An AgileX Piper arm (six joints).
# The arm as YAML. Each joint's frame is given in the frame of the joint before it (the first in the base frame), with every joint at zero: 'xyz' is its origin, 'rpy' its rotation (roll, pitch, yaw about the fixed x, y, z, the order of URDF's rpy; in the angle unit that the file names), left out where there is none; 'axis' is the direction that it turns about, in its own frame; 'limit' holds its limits. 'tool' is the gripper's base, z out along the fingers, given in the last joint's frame.
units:
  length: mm
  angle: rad
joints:
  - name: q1
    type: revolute
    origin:
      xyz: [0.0, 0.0, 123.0]
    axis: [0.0, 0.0, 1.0]
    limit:
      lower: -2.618
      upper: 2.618
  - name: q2
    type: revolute
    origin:
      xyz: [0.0, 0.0, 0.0]
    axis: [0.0, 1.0, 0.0]
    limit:
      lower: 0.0
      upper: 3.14
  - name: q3
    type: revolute
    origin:
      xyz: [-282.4, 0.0, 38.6]
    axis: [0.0, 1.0, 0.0]
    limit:
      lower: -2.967
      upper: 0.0
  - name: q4
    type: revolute
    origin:
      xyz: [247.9, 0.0, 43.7]
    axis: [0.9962, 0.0, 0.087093]
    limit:
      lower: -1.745
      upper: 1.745
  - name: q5
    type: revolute
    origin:
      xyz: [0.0, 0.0, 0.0]
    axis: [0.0, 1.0, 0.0]
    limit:
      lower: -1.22
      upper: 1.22
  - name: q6
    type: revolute
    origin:
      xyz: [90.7, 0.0, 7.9]
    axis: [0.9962, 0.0, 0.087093]
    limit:
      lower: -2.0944
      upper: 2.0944
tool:
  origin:
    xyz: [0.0, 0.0, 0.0]
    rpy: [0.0, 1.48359, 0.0]
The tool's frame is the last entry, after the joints.
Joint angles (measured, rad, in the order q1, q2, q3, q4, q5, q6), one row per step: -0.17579 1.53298 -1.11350 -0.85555 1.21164 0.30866; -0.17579 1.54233 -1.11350 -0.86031 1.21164 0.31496; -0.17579 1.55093 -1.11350 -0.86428 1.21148 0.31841; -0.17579 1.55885 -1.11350 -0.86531 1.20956 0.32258; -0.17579 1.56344 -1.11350 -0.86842 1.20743 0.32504; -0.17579 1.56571 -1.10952 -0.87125 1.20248 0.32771; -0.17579 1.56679 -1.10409 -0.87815 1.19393 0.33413; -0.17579 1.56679 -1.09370 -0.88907 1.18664 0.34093; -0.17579 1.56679 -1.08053 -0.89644 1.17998 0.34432; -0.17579 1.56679 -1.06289 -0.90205 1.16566 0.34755; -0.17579 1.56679 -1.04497 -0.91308 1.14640 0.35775; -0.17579 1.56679 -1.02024 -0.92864 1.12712 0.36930; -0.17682 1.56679 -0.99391 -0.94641 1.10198 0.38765; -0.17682 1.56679 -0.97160 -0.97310 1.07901 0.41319; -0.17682 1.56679 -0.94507 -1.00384 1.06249 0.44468
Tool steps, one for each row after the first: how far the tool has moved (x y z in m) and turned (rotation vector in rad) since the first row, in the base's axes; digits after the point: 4 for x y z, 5 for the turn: 0.0015 -0.0005 -0.0024 -0.00277 0.00546 -0.00280; 0.0029 -0.0010 -0.0046 -0.00493 0.01198 -0.00372; 0.0043 -0.0013 -0.0068 -0.00424 0.01562 -0.00487; 0.0052 -0.0015 -0.0080 -0.00601 0.01741 -0.00396; 0.0055 -0.0016 -0.0095 -0.00680 0.01870 -0.00126; 0.0058 -0.0018 -0.0109 -0.01066 0.01575 0.00289; 0.0052 -0.0021 -0.0129 -0.01762 0.01786 0.00748; 0.0042 -0.0022 -0.0159 -0.02082 0.02504 0.01282; 0.0031 -0.0019 -0.0202 -0.02008 0.03128 0.02321; 0.0024 -0.0018 -0.0242 -0.02286 0.03034 0.03461; 0.0008 -0.0017 -0.0298 -0.02780 0.03594 0.04735; -0.0008 -0.0017 -0.0356 -0.03215 0.03473 0.05999; -0.0017 -0.0020 -0.0399 -0.04440 0.02744 0.07188; -0.0039 -0.0024 -0.0450 -0.05962 0.02479 0.07818
